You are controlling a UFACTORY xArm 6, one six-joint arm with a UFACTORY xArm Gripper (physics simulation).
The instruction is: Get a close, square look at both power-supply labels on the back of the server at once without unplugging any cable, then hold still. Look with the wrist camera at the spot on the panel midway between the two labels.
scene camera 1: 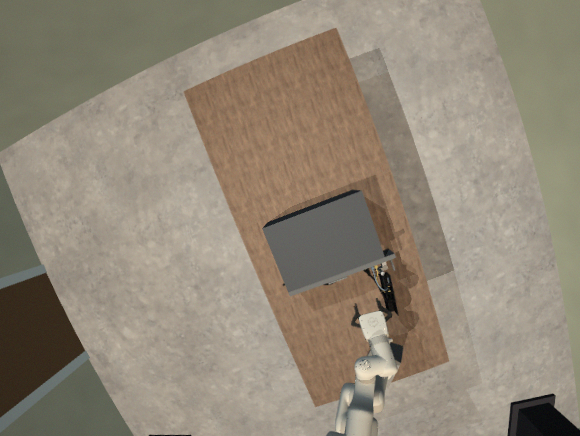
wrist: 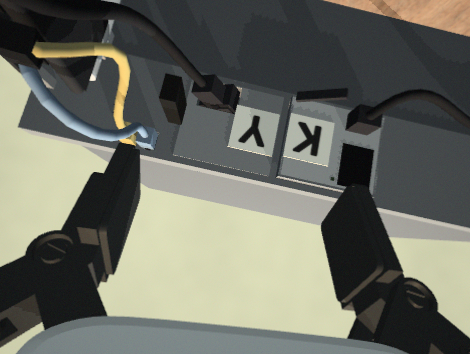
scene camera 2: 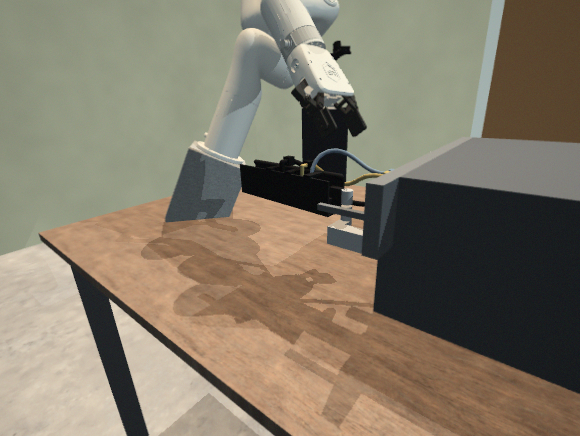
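Seen in the pictures: gripper, between the fingertips: (scene camera 1: 366, 302) (wrist: 241, 188) (scene camera 2: 346, 133); arm's base, origin of its link: (scene camera 2: 219, 154).
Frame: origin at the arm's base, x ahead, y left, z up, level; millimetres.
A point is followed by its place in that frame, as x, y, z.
The server (scene camera 1: 325, 242) {666, 199, 46} (scene camera 2: 475, 250) {656, -24, -22} stands on the table, its back panel (wrist: 425, 165) {477, 255, -3} facing the arm. In the wrist view, the Y label (wrist: 253, 131) {513, 96, 3} and K label (wrist: 310, 141) {493, 143, 4} both show whole and readable, upside down and tilted. They sit side by side, above and right of the picture's middle, and the panel looks slanted. Black plugs (wrist: 209, 90) {503, 48, -15} (wrist: 364, 120) {464, 172, -17} sit beside the labels with their cables attached. My gripper (scene camera 1: 367, 303) {392, 57, 75} (scene camera 2: 345, 127) {392, 57, 75} (wrist: 241, 188) {392, 57, 75} is open and empty, apart from the panel. Its fingertips overlap the panel's edge in the wrist view, below the labels.
A black cable arm (scene camera 1: 387, 292) (scene camera 2: 285, 187) sticks out from the server's back beside the gripper. A yellow cable (wrist: 123, 75) {461, -11, 14} and a blue cable (wrist: 65, 117) {427, -24, 58} loop to ports behind the left fingertip in the wrist view. The wooden table (scene camera 1: 280, 130) {1186, 330, -149} (scene camera 2: 125, 255) {129, -287, -149} lies below.
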